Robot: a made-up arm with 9 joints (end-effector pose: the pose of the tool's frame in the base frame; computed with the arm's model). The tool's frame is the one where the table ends.
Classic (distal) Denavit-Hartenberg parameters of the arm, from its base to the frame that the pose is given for. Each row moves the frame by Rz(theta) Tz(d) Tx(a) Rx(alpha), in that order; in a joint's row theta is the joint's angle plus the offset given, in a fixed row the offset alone. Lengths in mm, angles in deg.
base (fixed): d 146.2, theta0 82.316, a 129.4, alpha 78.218
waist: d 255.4, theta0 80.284, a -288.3, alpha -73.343
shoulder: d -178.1, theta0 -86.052, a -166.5, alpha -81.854
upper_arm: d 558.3, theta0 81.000, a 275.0, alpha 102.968
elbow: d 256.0, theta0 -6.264, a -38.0, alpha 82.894
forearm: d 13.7, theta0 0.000, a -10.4, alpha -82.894
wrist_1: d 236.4, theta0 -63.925, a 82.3, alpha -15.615
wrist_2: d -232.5, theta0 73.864, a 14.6, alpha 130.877
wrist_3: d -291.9, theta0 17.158, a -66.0, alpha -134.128
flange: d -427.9, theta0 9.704, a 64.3, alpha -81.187
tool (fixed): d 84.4, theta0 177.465, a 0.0, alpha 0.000
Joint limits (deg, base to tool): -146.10..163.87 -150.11..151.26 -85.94..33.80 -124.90..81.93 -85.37..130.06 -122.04..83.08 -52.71..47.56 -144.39..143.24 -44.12..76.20
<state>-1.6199 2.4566 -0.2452 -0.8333 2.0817 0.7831 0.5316 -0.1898 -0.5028</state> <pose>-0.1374 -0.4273 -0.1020 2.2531 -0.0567 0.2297</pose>
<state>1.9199 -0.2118 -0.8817 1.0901 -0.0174 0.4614 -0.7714 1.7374 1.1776</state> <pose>0.7086 -0.3656 0.5135 -0.0209 -1.9748 1.5637</pose>
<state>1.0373 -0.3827 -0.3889 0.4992 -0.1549 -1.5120 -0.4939 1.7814 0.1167</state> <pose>0.4486 0.4314 0.1984 -0.5040 -1.8868 -2.2647</pose>
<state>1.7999 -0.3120 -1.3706 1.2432 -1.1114 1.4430 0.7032 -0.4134 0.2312</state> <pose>0.5828 0.2883 0.3664 -1.7394 0.0227 -1.4757</pose>
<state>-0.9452 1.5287 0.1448 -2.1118 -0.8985 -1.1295 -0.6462 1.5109 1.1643</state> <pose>-0.6059 0.0336 0.1141 1.6021 1.4967 -1.6353</pose>
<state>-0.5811 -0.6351 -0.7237 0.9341 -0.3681 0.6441 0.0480 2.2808 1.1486</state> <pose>0.9959 0.3361 0.2682 -0.5195 0.4114 2.3917</pose>
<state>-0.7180 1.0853 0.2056 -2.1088 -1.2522 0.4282 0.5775 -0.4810 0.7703</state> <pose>-0.3090 0.6626 0.1109 -0.7718 -0.1335 -2.0355</pose>
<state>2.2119 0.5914 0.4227 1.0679 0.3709 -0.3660 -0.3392 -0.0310 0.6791</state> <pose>-0.3895 -0.0384 0.0822 2.4550 1.3758 0.6101</pose>
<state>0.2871 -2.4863 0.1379 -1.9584 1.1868 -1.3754 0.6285 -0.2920 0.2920</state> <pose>0.5481 0.8118 -0.2247 -1.5588 -0.4080 0.0908</pose>
